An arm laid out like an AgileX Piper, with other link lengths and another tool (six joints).
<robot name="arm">
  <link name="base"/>
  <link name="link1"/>
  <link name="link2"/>
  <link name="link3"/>
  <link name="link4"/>
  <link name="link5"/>
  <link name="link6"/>
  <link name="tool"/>
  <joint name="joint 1" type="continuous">
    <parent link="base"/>
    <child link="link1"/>
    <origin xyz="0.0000 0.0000 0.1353"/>
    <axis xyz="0 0 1"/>
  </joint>
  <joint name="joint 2" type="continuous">
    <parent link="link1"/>
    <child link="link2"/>
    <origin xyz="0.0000 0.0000 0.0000"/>
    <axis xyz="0 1 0"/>
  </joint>
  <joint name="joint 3" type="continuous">
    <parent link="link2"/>
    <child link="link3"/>
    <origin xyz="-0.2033 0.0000 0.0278"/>
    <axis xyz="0 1 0"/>
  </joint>
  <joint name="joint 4" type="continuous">
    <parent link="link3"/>
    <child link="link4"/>
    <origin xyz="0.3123 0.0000 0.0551"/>
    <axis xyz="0.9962 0 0.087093"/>
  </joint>
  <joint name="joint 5" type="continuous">
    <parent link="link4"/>
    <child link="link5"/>
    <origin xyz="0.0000 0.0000 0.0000"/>
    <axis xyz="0 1 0"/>
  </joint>
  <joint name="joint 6" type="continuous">
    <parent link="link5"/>
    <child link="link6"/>
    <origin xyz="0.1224 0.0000 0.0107"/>
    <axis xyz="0.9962 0 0.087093"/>
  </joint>
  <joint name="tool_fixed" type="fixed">
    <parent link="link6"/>
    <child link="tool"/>
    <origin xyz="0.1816 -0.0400 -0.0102" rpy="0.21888 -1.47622 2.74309"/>
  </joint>
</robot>
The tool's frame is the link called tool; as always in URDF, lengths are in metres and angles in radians. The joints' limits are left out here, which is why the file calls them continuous.
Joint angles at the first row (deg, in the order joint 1, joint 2, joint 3, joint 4, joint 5, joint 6):
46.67, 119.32, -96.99, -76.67, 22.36, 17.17
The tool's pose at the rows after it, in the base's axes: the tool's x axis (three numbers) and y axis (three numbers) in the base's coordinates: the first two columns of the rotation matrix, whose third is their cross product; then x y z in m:
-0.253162 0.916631 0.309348 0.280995 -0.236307 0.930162 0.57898 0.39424 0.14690
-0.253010 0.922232 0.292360 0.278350 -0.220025 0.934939 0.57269 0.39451 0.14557
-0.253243 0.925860 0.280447 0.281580 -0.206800 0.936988 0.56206 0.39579 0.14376
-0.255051 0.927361 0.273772 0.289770 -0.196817 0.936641 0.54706 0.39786 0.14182
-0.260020 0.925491 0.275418 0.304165 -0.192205 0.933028 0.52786 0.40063 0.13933
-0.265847 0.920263 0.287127 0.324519 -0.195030 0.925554 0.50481 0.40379 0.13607
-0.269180 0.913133 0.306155 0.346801 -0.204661 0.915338 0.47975 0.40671 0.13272
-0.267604 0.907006 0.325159 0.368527 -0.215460 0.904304 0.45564 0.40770 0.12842
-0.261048 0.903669 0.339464 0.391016 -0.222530 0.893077 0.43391 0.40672 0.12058
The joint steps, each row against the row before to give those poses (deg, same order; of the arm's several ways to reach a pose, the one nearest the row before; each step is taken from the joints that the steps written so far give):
0.53, -0.20, 0.53, -1.00, 1.04, 0.22
0.83, -0.82, 1.28, -0.57, 1.10, 0.10
1.22, -1.53, 2.10, -0.23, 1.22, 0.24
1.60, -2.29, 2.95, 0.01, 1.27, 0.49
1.92, -3.04, 3.81, 0.16, 1.05, 0.92
2.26, -3.62, 4.43, 0.32, 0.94, 1.47
2.59, -3.75, 4.48, 0.39, 1.11, 1.98
2.62, -3.48, 4.17, 0.51, 1.34, 2.04
2.44, -2.80, 3.72, 0.63, 1.39, 1.93

